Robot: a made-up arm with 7 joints. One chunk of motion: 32 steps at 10 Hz.
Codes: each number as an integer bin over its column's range. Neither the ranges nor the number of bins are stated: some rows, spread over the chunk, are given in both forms.
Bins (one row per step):
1: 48 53 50 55 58 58
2: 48 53 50 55 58 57
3: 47 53 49 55 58 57
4: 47 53 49 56 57 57
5: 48 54 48 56 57 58
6: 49 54 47 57 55 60
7: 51 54 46 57 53 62
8: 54 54 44 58 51 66
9: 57 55 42 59 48 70
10: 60 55 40 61 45 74
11: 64 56 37 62 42 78
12: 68 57 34 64 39 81
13: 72 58 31 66 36 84
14: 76 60 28 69 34 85
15: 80 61 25 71 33 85
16: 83 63 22 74 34 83
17: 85 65 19 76 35 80
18: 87 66 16 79 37 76
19: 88 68 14 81 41 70
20: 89 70 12 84 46 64
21: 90 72 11 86 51 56
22: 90 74 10 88 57 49
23: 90 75 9 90 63 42
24: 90 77 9 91 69 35
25: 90 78 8 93 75 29
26: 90 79 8 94 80 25
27: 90 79 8 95 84 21
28: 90 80 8 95 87 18
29: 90 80 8 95 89 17
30: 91 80 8 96 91 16
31: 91 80 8 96 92 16
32: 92 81 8 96 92 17
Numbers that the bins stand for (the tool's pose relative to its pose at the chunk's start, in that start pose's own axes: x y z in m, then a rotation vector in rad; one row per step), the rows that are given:
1: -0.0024 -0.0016 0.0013 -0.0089 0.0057 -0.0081
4: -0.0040 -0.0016 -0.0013 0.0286 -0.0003 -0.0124
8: 0.0073 0.0036 -0.0144 0.1035 -0.0361 0.0267
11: 0.0234 0.0141 -0.0328 0.2534 -0.0897 0.0788
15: 0.0493 0.0404 -0.0643 0.5907 -0.1433 0.1092
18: 0.0606 0.0667 -0.0880 0.8905 -0.1195 0.0701
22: 0.0655 0.1087 -0.1037 1.2278 -0.0003 -0.0472
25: 0.0655 0.1297 -0.1090 1.4152 0.1070 -0.1340
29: 0.0655 0.1402 -0.1090 1.4901 0.1904 -0.1862
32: 0.0687 0.1455 -0.1090 1.5276 0.2083 -0.1862
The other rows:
2: -0.0024 -0.0016 0.0013 -0.0089 0.0057 -0.0124
3: -0.0040 -0.0016 -0.0013 -0.0089 0.0057 -0.0124
5: -0.0024 0.0036 -0.0039 0.0286 -0.0003 -0.0081
6: -0.0008 0.0036 -0.0066 0.0661 -0.0122 0.0006
7: 0.0024 0.0036 -0.0092 0.0661 -0.0241 0.0093
9: 0.0121 0.0089 -0.0197 0.1410 -0.0539 0.0440
10: 0.0170 0.0089 -0.0249 0.2160 -0.0718 0.0614
12: 0.0299 0.0194 -0.0407 0.3284 -0.1076 0.0918
13: 0.0364 0.0246 -0.0486 0.4033 -0.1255 0.1048
14: 0.0428 0.0352 -0.0565 0.5158 -0.1374 0.1092
16: 0.0541 0.0509 -0.0722 0.7031 -0.1374 0.1005
17: 0.0574 0.0614 -0.0801 0.7781 -0.1314 0.0875
19: 0.0622 0.0772 -0.0932 0.9655 -0.0957 0.0440
20: 0.0638 0.0877 -0.0985 1.0779 -0.0659 0.0180
21: 0.0655 0.0982 -0.1011 1.1528 -0.0361 -0.0168
23: 0.0655 0.1139 -0.1064 1.3027 0.0355 -0.0776
24: 0.0655 0.1244 -0.1064 1.3402 0.0712 -0.1080
26: 0.0655 0.1349 -0.1090 1.4526 0.1368 -0.1514
27: 0.0655 0.1349 -0.1090 1.4901 0.1606 -0.1688
28: 0.0655 0.1402 -0.1090 1.4901 0.1785 -0.1818
30: 0.0671 0.1402 -0.1090 1.5276 0.2023 -0.1905
31: 0.0671 0.1402 -0.1090 1.5276 0.2083 -0.1905

